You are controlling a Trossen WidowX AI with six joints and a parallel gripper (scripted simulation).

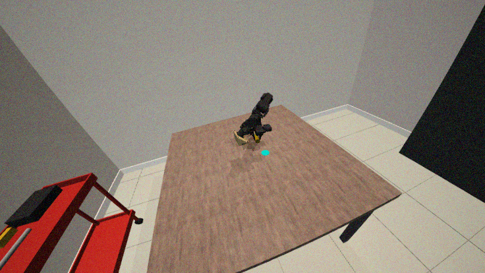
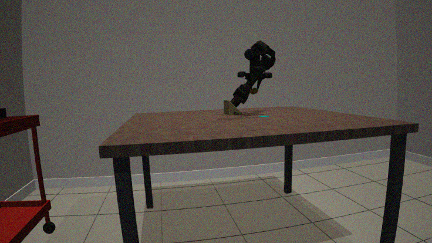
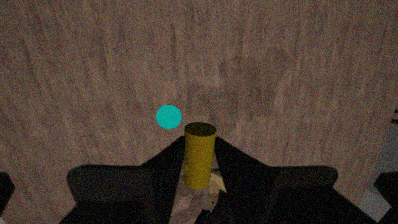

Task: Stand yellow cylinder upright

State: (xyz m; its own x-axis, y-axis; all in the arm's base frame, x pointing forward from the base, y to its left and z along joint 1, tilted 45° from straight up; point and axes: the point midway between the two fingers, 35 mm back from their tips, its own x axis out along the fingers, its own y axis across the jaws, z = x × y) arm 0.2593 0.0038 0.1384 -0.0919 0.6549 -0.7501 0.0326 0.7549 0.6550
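Now: gripper tip 15 cm above the cyan circle, 6 cm to the right of it and 2 cm past it. Round my gripper tip: yellow cylinder (2 cm behind).
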